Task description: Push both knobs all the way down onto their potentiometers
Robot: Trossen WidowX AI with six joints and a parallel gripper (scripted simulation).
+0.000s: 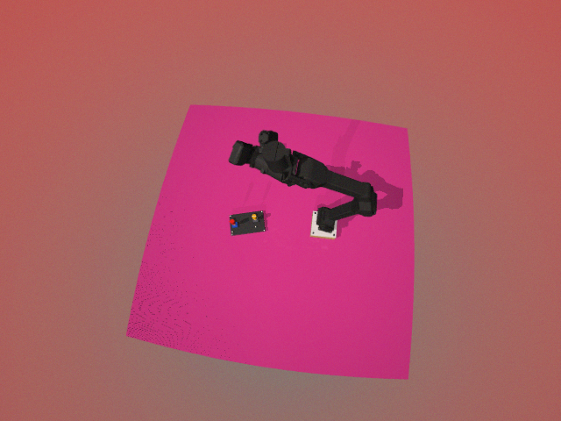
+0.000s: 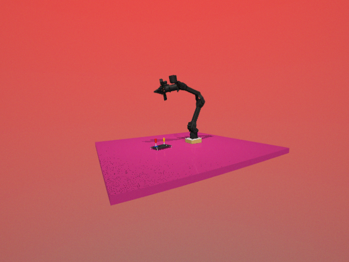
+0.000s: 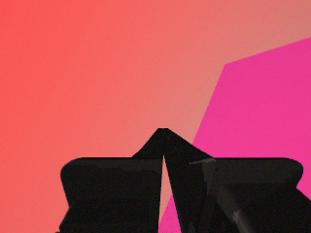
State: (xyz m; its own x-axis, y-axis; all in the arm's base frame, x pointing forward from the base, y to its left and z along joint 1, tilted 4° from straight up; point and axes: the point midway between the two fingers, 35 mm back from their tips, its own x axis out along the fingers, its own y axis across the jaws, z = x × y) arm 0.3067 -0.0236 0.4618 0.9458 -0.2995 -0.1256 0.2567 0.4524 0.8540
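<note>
Now: gripper tip 41 cm above the orange knob, 9 cm to the right of it and 5 cm past it. The rest, counted from my gripper tip: red knob 40 cm below, 15 cm to the left, 3 cm ahead.
</note>
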